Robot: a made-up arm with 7 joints.
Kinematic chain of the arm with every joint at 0, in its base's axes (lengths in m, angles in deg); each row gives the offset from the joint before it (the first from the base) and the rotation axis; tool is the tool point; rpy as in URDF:
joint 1: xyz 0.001 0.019 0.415 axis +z
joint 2: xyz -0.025 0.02 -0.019 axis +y
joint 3: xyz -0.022 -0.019 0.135 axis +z
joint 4: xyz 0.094 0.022 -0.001 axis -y
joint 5: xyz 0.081 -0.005 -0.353 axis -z
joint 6: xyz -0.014 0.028 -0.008 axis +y
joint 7: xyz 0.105 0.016 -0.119 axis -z
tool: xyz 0.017 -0.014 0 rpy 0 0 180
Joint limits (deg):
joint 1: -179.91..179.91
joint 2: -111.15..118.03
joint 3: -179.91..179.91
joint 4: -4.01..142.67
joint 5: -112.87..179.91
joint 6: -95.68..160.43
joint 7: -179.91..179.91
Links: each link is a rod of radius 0.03 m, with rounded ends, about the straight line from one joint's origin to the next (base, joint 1, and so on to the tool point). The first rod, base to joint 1, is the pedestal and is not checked.
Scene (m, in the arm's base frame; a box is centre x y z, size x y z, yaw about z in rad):
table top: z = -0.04
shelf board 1: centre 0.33 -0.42 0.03 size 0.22 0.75 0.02 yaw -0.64
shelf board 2: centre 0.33 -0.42 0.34 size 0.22 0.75 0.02 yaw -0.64
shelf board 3: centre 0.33 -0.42 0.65 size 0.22 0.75 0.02 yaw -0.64
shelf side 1: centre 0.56 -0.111 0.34 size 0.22 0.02 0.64 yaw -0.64
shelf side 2: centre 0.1 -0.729 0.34 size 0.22 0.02 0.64 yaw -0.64
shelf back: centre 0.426 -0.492 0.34 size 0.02 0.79 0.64 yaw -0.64
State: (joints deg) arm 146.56 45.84 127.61 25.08 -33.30 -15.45 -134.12
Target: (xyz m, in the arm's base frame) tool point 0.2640 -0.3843 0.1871
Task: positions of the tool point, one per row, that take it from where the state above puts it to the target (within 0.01 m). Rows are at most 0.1 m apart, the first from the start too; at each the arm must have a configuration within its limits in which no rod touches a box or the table.
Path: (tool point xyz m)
1: 0.1830 -0.4092 0.5200
2: 0.1385 -0.3750 0.5205
3: 0.1017 -0.3299 0.5229
4: 0.1343 -0.3498 0.4464
5: 0.1555 -0.3524 0.3610
6: 0.1628 -0.3366 0.2725
7: 0.1547 -0.3029 0.1871
8: 0.1760 -0.3363 0.1761
9: 0.2122 -0.3656 0.1767
10: 0.2640 -0.3843 0.1871

